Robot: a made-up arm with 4 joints.
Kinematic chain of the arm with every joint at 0, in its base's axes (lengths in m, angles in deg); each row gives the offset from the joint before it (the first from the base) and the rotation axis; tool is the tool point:
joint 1: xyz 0 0 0.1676 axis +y
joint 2: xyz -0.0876 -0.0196 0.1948 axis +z
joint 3: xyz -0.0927 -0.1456 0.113 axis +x
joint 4: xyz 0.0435 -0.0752 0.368 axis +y
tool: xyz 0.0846 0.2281 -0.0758
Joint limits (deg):
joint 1: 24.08..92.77
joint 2: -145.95..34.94
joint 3: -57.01..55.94
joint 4: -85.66..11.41
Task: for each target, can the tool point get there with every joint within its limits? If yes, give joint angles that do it. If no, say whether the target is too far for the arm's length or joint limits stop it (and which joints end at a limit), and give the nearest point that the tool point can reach.
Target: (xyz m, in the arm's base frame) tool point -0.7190 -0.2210 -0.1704
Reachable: no: joint limits stop it (at a limit: joint 1, joint 2, joint 3, joint 4) | nearest point -0.0200 0.1305 0.5384 | short by 1.056 m
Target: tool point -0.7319 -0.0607 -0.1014
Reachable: no: joint limits stop it (at a limit: joint 1, joint 2, joint 3, joint 4) | nearest point -0.0200 0.1305 0.5384 | short by 0.976 m
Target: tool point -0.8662 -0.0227 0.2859
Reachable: no: joint limits stop it (at a limit: joint 1, joint 2, joint 3, joint 4) | nearest point -0.0200 0.1305 0.5384 | short by 0.896 m
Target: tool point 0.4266 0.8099 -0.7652
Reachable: no: too far | nearest point 0.4148 0.1810 -0.0066 | short by 0.985 m
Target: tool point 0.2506 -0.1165 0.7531
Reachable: yes | joints 29.94 -13.49 18.18 0.48
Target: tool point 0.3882 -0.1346 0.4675
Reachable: yes | joints 53.96 -131.58 -29.16 -1.42
